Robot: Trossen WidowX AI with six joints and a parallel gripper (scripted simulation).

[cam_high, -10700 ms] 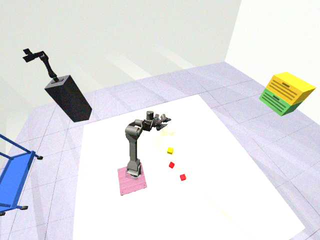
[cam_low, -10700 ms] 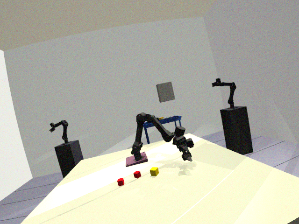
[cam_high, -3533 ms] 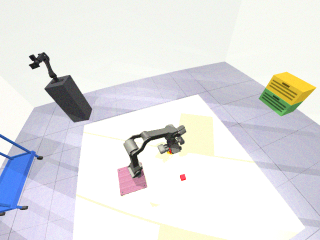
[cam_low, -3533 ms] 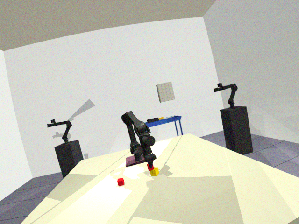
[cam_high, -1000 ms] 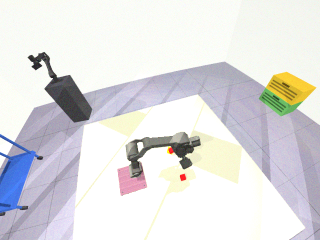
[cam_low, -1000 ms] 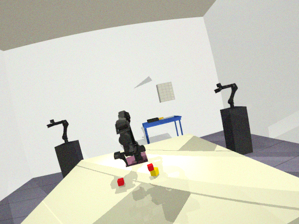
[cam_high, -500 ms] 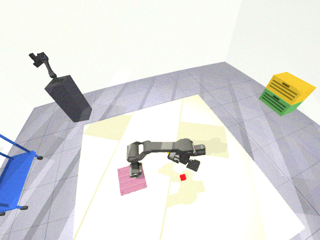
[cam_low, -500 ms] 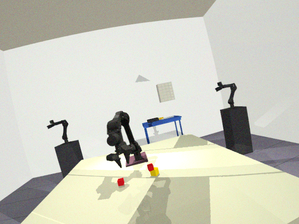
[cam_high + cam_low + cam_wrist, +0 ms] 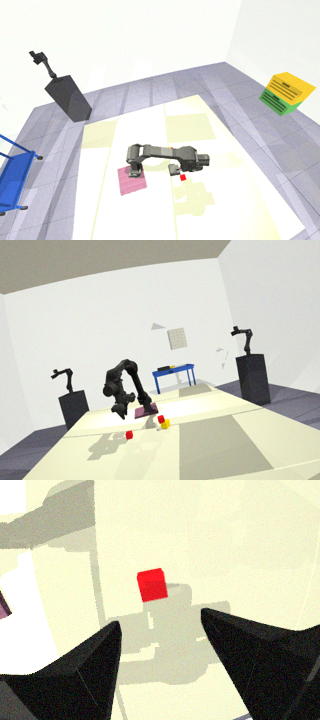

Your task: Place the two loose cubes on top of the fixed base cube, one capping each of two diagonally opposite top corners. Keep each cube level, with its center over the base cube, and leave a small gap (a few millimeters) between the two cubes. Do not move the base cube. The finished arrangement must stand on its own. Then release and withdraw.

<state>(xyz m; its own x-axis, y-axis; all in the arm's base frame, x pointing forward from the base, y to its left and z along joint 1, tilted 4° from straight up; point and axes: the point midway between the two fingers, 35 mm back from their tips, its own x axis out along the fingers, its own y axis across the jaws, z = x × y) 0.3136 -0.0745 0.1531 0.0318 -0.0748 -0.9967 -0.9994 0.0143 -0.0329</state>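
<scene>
Right now the yellow base cube is 210 mm to the left of my gripper tip, 100 mm below it and 40 mm behind it.
</scene>
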